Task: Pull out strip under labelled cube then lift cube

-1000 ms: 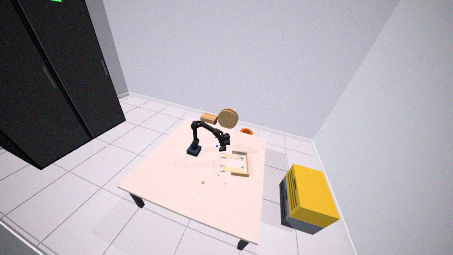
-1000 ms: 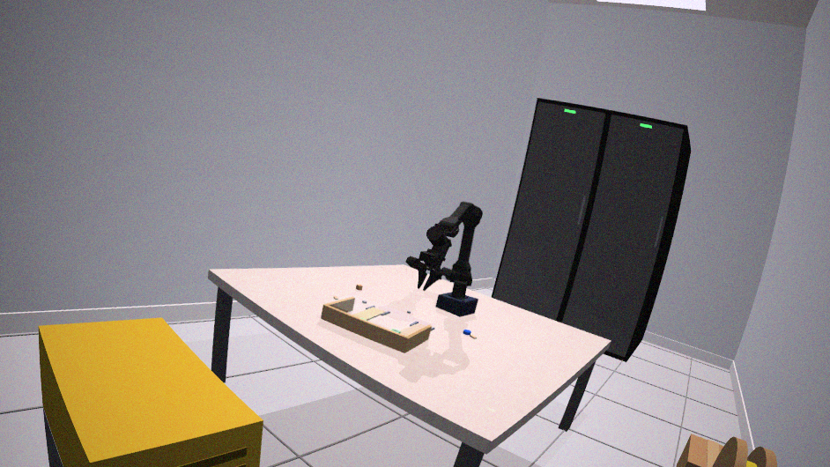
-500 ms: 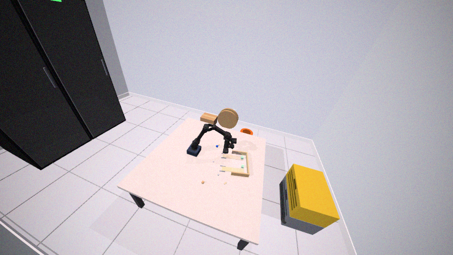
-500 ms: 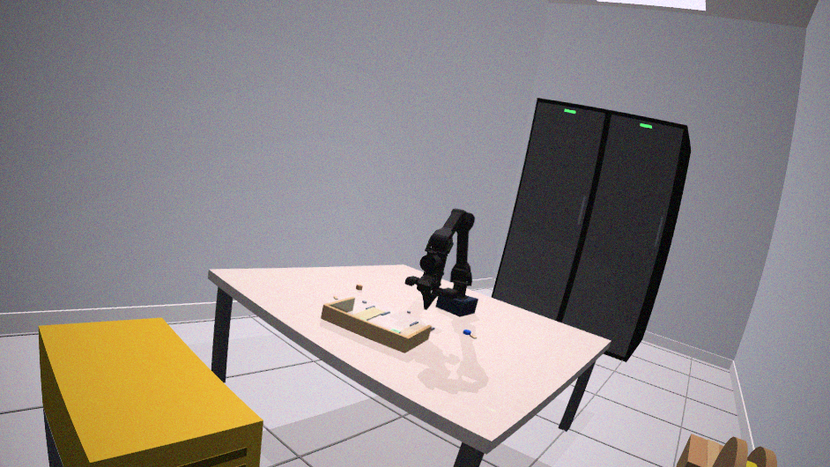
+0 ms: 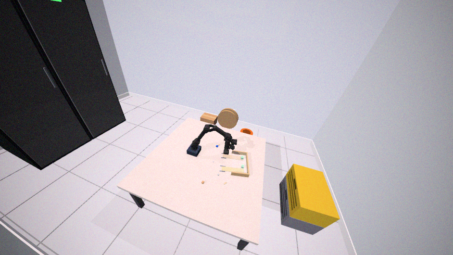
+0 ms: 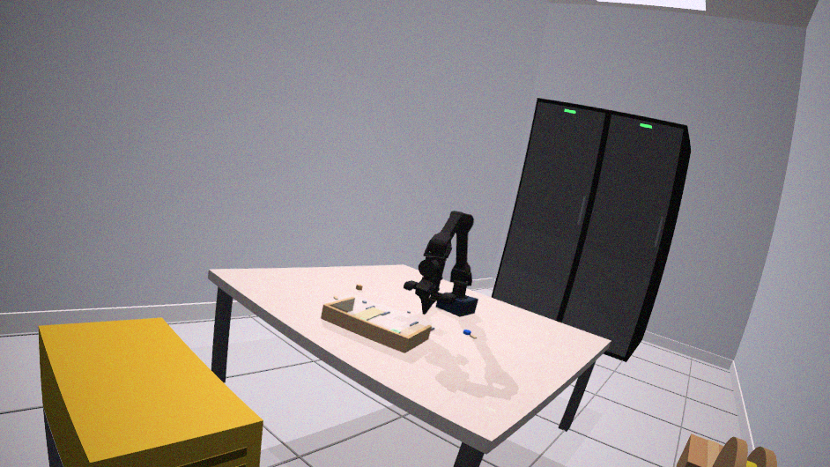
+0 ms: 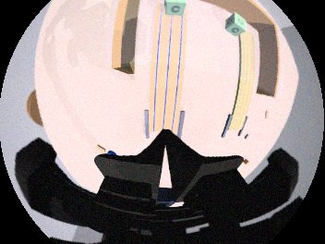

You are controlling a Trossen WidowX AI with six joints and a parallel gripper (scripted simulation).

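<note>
Right now the blue piece is 15 cm behind my gripper tip, 11 cm to the left of it and 5 cm below it.
</note>
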